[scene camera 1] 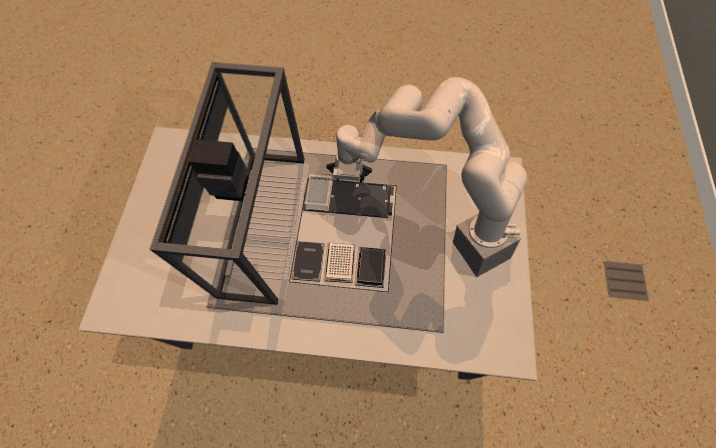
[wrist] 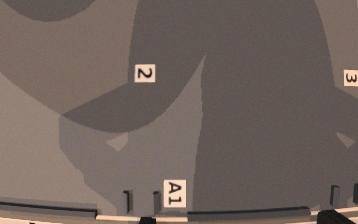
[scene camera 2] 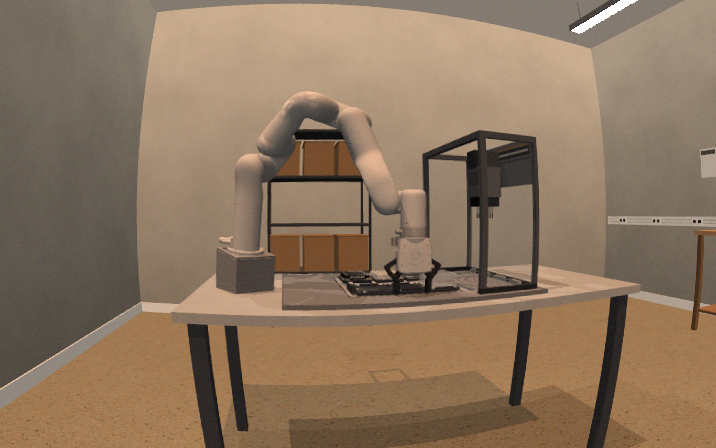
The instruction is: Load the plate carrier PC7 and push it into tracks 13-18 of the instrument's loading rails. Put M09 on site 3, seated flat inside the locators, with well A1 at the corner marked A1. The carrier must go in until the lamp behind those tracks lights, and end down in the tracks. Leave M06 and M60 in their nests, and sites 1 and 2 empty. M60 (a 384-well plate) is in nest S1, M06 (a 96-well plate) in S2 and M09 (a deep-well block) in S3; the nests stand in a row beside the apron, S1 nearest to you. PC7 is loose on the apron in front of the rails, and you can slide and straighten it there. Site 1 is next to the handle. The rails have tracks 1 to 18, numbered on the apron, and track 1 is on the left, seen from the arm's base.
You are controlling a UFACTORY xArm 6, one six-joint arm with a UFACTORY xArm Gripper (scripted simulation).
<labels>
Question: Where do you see a deep-well block M09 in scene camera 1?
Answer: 319,193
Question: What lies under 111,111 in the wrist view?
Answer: A plate carrier PC7.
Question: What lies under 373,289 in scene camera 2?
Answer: A plate carrier PC7.
</labels>
